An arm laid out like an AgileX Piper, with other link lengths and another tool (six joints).
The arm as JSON. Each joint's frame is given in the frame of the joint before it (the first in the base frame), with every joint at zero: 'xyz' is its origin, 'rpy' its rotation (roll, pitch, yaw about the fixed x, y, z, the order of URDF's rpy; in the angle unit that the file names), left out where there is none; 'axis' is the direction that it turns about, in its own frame. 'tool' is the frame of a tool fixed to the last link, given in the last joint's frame.
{
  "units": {
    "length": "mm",
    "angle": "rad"
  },
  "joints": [
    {
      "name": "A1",
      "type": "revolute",
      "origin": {
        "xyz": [
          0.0,
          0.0,
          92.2
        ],
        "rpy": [
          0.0,
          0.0,
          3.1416
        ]
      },
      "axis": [
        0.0,
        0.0,
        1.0
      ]
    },
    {
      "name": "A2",
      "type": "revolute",
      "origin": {
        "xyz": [
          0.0,
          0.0,
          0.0
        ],
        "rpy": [
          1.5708,
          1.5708,
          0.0
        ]
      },
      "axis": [
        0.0,
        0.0,
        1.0
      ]
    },
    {
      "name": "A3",
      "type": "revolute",
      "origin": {
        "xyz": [
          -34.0,
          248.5,
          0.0
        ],
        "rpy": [
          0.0,
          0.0,
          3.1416
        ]
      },
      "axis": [
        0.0,
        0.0,
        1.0
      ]
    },
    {
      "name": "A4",
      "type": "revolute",
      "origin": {
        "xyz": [
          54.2,
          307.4,
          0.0
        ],
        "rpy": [
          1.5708,
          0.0,
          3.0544
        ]
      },
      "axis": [
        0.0,
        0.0,
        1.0
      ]
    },
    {
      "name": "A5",
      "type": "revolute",
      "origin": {
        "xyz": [
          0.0,
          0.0,
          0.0
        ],
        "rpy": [
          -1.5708,
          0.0,
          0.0
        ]
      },
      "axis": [
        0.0,
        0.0,
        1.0
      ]
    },
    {
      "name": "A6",
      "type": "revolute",
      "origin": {
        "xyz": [
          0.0,
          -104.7,
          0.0
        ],
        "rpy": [
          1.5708,
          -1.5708,
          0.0
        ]
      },
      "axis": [
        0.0,
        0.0,
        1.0
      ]
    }
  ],
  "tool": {
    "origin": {
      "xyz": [
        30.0,
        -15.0,
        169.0
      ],
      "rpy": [
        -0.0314,
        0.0,
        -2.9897
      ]
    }
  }
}
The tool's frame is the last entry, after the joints.
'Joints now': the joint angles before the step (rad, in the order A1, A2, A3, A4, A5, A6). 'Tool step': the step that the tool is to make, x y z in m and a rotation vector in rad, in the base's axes. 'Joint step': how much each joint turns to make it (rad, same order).
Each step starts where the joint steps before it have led.
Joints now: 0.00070 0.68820 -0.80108 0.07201 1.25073 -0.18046
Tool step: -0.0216 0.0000 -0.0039 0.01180 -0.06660 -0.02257
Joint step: 0.00050 -0.18699 0.11260 -0.00244 0.00598 0.02701
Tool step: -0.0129 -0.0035 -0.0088 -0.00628 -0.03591 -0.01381
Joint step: -0.00115 -0.12369 0.08058 -0.01316 0.00654 0.01124
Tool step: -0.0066 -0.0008 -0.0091 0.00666 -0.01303 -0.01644
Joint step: 0.00114 -0.07157 0.05528 -0.00531 0.00224 0.01986
